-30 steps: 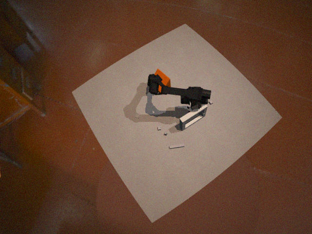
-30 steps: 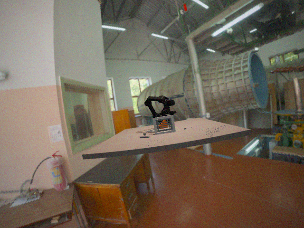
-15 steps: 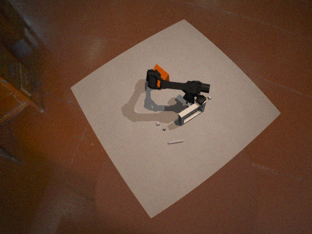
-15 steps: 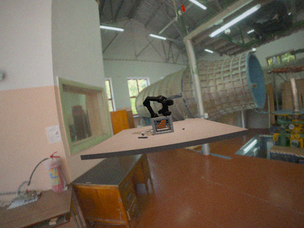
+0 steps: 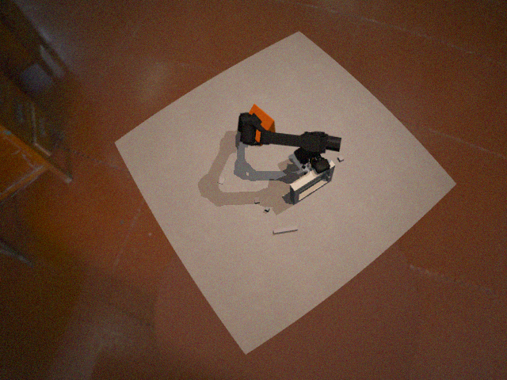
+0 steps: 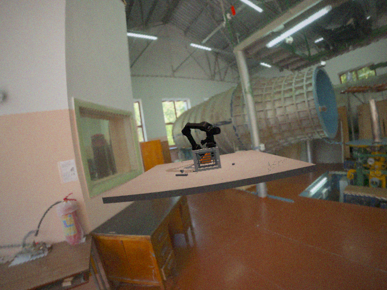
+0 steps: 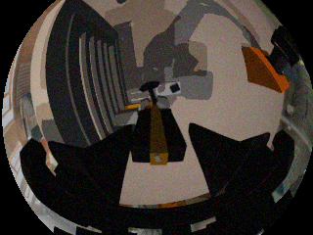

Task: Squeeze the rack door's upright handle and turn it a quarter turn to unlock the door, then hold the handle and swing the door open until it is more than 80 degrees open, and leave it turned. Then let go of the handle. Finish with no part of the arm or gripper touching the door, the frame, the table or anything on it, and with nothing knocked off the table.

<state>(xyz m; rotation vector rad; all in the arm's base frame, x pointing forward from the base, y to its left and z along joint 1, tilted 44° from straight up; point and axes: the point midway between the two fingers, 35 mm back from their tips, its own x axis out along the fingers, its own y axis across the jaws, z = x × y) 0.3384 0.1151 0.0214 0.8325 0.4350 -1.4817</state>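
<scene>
Right now my gripper tip is 20 mm above the door handle and 10 mm to the left of it. The rest, counted from my gripper tip: thin rod 270 mm to the right, 140 mm ahead, 100 mm below.
</scene>
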